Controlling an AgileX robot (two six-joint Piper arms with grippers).
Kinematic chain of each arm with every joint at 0, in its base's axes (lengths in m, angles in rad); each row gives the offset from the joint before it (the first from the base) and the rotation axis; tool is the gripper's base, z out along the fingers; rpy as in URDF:
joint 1: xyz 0 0 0.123 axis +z
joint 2: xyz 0 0 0 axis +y
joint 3: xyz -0.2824 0 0.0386 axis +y
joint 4: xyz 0.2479 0 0.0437 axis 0.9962 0 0.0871
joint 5: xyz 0 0 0 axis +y
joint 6: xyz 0.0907 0 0.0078 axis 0.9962 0 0.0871
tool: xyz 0 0 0 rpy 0 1.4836 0
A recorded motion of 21 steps. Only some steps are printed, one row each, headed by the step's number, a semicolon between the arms.
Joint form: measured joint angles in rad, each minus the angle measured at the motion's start. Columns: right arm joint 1, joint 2, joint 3, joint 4, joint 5, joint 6; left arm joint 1, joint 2, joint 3, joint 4, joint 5, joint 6.
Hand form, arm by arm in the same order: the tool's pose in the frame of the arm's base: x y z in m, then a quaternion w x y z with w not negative. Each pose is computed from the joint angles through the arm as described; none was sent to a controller.
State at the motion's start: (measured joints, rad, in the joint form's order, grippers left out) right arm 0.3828 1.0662 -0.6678 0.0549 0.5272 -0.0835; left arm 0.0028 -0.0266 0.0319 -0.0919 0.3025 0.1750
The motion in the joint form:
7: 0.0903 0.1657 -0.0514 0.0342 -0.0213 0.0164; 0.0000 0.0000 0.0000 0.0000 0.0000 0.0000
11: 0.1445 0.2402 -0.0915 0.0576 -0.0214 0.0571; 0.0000 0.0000 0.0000 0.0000 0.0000 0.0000
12: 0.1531 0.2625 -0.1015 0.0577 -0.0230 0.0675; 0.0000 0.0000 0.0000 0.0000 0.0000 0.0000
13: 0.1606 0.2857 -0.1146 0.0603 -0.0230 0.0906; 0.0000 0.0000 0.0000 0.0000 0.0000 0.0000
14: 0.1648 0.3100 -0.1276 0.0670 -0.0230 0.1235; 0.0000 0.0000 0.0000 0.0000 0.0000 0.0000
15: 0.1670 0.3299 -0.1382 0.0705 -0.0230 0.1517; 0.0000 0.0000 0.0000 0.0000 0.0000 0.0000
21: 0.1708 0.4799 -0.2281 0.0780 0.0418 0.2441; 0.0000 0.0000 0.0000 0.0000 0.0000 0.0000
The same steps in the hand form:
7: 0.2067 0.1102 0.2457 0.30092 -0.22395 0.92206 0.09536; 0.0536 -0.0024 0.1765 0.62523 0.04148 0.77914 0.01749
11: 0.2133 0.1299 0.2393 0.27812 -0.22315 0.92739 0.11312; 0.0536 -0.0024 0.1765 0.62523 0.04148 0.77914 0.01749
12: 0.2159 0.1340 0.2367 0.27216 -0.22244 0.92919 0.11421; 0.0536 -0.0024 0.1765 0.62523 0.04148 0.77914 0.01749
13: 0.2190 0.1382 0.2344 0.26552 -0.21448 0.93254 0.11775; 0.0536 -0.0024 0.1765 0.62523 0.04148 0.77914 0.01749
14: 0.2225 0.1420 0.2318 0.25744 -0.19893 0.93754 0.12313; 0.0536 -0.0024 0.1765 0.62523 0.04148 0.77914 0.01749
15: 0.2256 0.1447 0.2295 0.25095 -0.18562 0.94156 0.12665; 0.0536 -0.0024 0.1765 0.62523 0.04148 0.77914 0.01749
21: 0.2468 0.1602 0.2089 0.18700 -0.14423 0.96427 0.12003; 0.0536 -0.0024 0.1765 0.62523 0.04148 0.77914 0.01749

